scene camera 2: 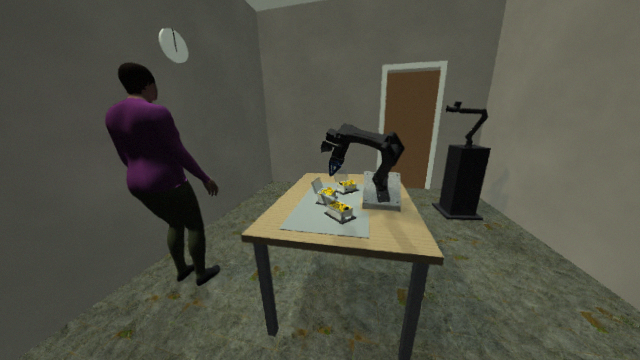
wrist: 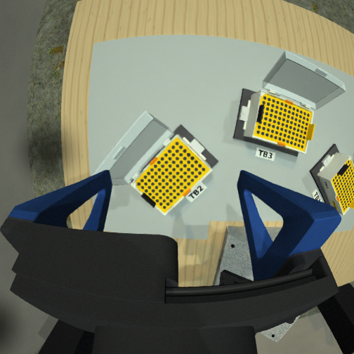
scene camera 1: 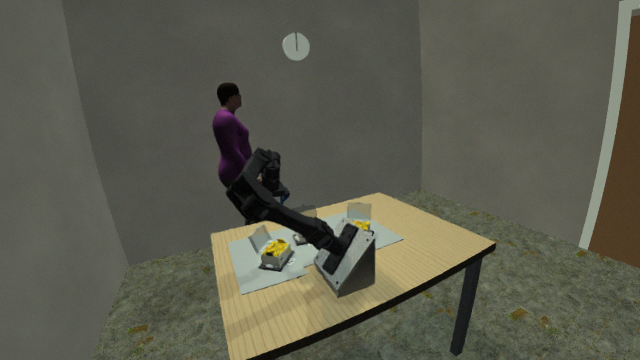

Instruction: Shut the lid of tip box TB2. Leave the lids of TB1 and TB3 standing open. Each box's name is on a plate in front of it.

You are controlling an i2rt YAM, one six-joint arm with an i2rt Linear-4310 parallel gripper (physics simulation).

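Frame: origin at the arm's base, x ahead, y left, z up, level; millimetres.
Where they show: gripper, fingertip midpoint: (scene camera 2: 331,174); arm's base, origin of the base link: (scene camera 2: 381,187) (scene camera 1: 341,248).
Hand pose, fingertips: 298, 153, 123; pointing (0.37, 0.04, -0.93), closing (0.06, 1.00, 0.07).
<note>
Each offset is from my fingertips to the top centre of the thing, as dx, dy, dz. "spot": to the spot under its first point. Level surfaces: height alone.
TB2 (scene camera 1: 275,252) (scene camera 2: 340,211) (wrist: 172,175) holds a yellow rack. Its grey lid @(spot: +9, +71, -139) (scene camera 1: 259,238) (wrist: 135,147) stands open on the side away from its name plate (wrist: 196,192). TB3 @(+46, -190, -166) (scene camera 2: 327,192) (wrist: 284,122) is the middle box, its lid (wrist: 306,80) open. TB1 (scene camera 1: 361,226) (scene camera 2: 346,186) (wrist: 342,184) is at the far right, partly cut off in the wrist view; its lid @(spot: -38, -445, -134) (scene camera 1: 359,210) is open in scene camera 1. My gripper (scene camera 1: 284,195) (scene camera 2: 333,171) (wrist: 174,177) is open and empty, high above the boxes. TB2 shows between its fingertips in the wrist view.
The boxes stand on a grey mat @(dz -241) (scene camera 1: 250,277) (scene camera 2: 310,220) (wrist: 150,65) on the wooden table @(dz -243) (scene camera 1: 430,245) (scene camera 2: 400,232). The metal arm base (scene camera 1: 359,275) (scene camera 2: 370,197) stands on the near side in scene camera 1. A person (scene camera 1: 231,145) (scene camera 2: 145,140) stands beyond the table's far side.
</note>
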